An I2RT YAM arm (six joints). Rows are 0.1 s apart.
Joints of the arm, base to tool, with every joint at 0 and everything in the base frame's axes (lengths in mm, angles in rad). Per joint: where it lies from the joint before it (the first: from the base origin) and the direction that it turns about. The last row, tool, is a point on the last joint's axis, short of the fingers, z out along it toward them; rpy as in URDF.
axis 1: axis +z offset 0 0 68
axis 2: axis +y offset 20 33.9 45.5
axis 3: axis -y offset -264 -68.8 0
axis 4: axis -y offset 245 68.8 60
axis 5: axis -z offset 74 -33.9 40.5
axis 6: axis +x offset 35.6 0 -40.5
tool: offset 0 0 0 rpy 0 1.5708 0
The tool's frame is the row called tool.
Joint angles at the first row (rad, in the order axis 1, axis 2, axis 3, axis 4, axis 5, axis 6):
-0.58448 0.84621 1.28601 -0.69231 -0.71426 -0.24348
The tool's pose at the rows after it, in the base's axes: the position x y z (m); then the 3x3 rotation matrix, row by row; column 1 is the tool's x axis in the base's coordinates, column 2 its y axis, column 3 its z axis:
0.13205 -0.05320 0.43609; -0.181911 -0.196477 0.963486; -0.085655 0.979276 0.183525; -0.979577 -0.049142 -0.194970
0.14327 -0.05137 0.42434; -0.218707 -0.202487 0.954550; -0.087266 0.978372 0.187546; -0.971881 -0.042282 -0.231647
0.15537 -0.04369 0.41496; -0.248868 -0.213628 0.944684; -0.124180 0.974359 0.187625; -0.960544 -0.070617 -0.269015
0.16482 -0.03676 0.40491; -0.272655 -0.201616 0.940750; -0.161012 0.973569 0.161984; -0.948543 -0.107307 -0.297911
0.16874 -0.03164 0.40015; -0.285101 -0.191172 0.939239; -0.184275 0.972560 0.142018; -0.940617 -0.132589 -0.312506
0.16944 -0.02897 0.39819; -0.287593 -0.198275 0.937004; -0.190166 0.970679 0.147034; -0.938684 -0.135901 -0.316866
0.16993 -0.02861 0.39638; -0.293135 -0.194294 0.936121; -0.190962 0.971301 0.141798; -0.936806 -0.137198 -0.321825
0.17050 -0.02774 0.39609; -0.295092 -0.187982 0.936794; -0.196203 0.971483 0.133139; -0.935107 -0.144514 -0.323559
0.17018 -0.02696 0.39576; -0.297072 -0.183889 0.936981; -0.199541 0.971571 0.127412; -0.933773 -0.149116 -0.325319
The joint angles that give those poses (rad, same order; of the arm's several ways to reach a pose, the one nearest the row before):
-0.54853 0.83423 1.24652 -0.67450 -0.71948 -0.22518
-0.48824 0.84708 1.20949 -0.66009 -0.66035 -0.22949
-0.39230 0.86151 1.18262 -0.64506 -0.56396 -0.25098
-0.31316 0.86767 1.14704 -0.61828 -0.45997 -0.26788
-0.26484 0.86823 1.12985 -0.60672 -0.39295 -0.27683
-0.24625 0.86598 1.12217 -0.60440 -0.38010 -0.27765
-0.24158 0.86516 1.11595 -0.60322 -0.37002 -0.27765
-0.23254 0.86552 1.11487 -0.60135 -0.35270 -0.27953
-0.22625 0.86327 1.11329 -0.60245 -0.34092 -0.28071

